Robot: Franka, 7 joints.
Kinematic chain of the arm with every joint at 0, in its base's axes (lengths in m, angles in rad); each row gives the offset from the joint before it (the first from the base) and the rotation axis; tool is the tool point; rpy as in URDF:
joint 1: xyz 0 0 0.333 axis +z
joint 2: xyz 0 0 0 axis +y
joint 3: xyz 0 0 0.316 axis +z
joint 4: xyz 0.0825 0 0 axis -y
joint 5: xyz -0.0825 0 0.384 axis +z
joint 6: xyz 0 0 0 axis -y
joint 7: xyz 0.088 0 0 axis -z
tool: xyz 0 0 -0.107 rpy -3.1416 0 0
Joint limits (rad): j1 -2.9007..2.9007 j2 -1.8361..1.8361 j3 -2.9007..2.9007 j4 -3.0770..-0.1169 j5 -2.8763..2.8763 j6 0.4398..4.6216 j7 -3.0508..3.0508
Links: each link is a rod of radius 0.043 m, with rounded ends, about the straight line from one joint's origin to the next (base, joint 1, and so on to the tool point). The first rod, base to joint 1, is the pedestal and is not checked.
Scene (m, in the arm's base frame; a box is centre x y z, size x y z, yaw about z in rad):
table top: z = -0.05
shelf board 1: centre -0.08 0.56 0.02 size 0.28 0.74 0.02 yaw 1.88
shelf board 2: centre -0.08 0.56 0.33 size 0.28 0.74 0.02 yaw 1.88
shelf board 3: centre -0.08 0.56 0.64 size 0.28 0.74 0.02 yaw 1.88
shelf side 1: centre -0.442 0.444 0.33 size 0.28 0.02 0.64 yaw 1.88
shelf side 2: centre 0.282 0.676 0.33 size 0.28 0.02 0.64 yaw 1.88
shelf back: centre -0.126 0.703 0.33 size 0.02 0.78 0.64 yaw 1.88
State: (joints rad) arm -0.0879 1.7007 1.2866 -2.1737 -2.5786 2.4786 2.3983
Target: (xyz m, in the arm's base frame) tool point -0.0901 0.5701 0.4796
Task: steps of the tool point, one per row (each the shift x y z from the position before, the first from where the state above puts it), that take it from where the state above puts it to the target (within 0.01 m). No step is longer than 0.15 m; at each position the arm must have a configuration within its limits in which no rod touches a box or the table.
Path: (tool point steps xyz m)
1: 0.0378 -0.0804 0.0013
2: 0.0148 -0.0842 -0.0013
3: -0.0691 0.0129 0.1239
4: -0.0538 -0.0379 0.1085
5: -0.0343 -0.0718 0.0786
6: -0.0108 0.1128 -0.0020
7: -0.0338 0.1039 -0.0038
8: -0.0522 0.0864 0.0058

